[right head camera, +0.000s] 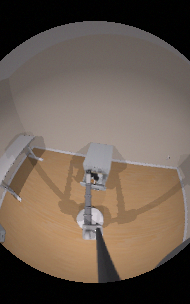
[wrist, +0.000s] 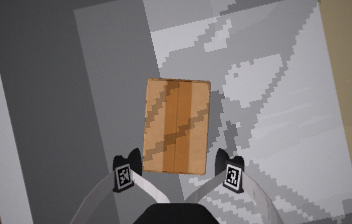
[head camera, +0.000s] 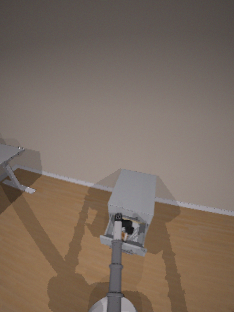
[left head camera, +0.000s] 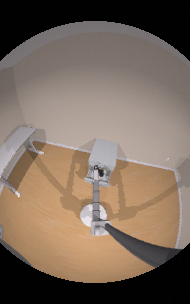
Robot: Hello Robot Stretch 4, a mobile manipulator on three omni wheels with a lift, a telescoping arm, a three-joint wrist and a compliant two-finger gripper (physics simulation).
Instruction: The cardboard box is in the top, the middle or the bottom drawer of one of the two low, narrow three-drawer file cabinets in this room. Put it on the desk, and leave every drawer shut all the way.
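The cardboard box (wrist: 176, 126) lies in the pulled-out drawer (head camera: 135, 248) (left head camera: 105, 183) of a low grey file cabinet (head camera: 134, 187) (left head camera: 104, 150) (right head camera: 99, 154); I cannot tell which drawer it is. A bit of the box shows orange beside the arm in the head camera view. My gripper (wrist: 178, 162) is open above the drawer, its fingertips on either side of the box's near end in the wrist view, with a gap at each side. The white desk (head camera: 7, 151) (left head camera: 15, 145) (right head camera: 15, 152) stands at the left.
The cabinet stands close to the back wall (head camera: 120, 110). My arm (head camera: 115, 272) reaches over the drawer front. The desk's leg and foot (head camera: 30, 190) stand on the wooden floor left of the cabinet. Part of a grey object (right head camera: 2, 234) shows at the lower left edge.
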